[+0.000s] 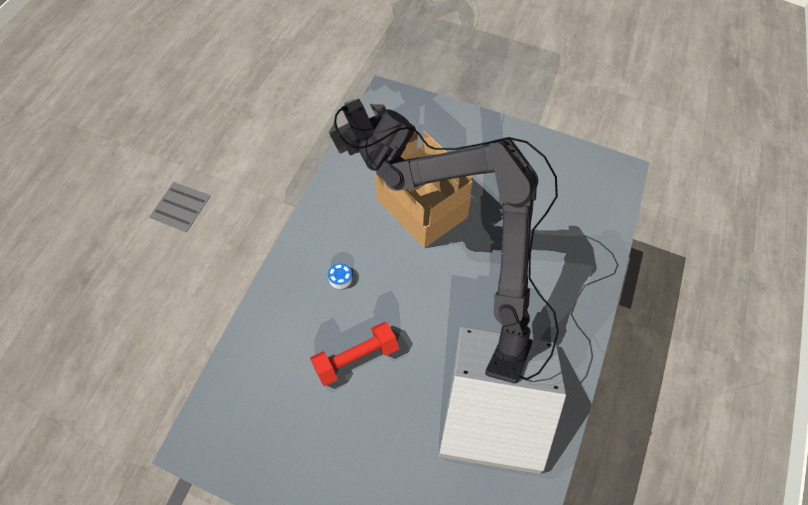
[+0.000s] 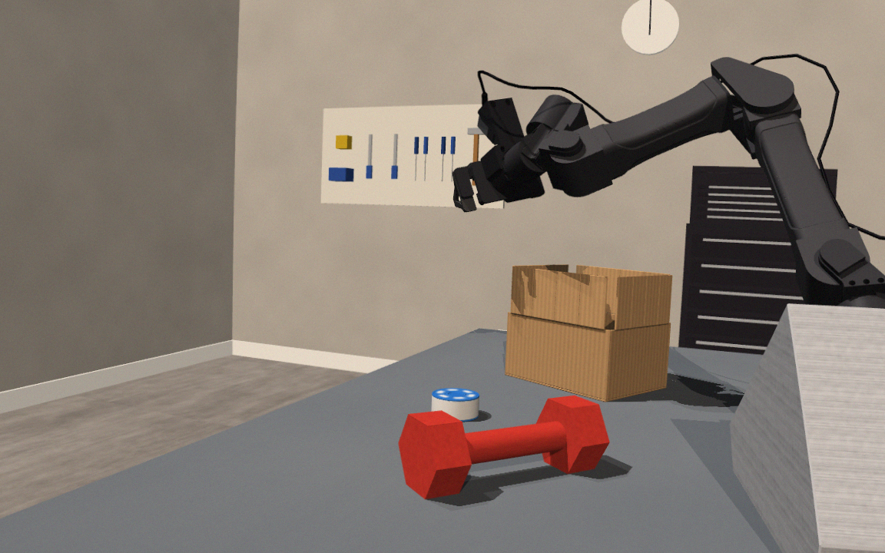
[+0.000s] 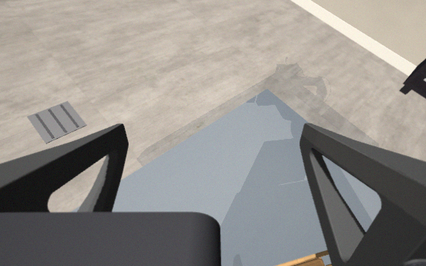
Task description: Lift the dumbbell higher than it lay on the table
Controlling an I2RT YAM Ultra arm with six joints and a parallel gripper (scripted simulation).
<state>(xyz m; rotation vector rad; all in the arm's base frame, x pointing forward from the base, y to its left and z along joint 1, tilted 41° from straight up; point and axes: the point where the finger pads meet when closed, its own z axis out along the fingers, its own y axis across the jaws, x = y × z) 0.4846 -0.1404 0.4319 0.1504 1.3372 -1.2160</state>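
My gripper is now 46 cm to the right of the red dumbbell, 25 cm above it and 17 cm past it.
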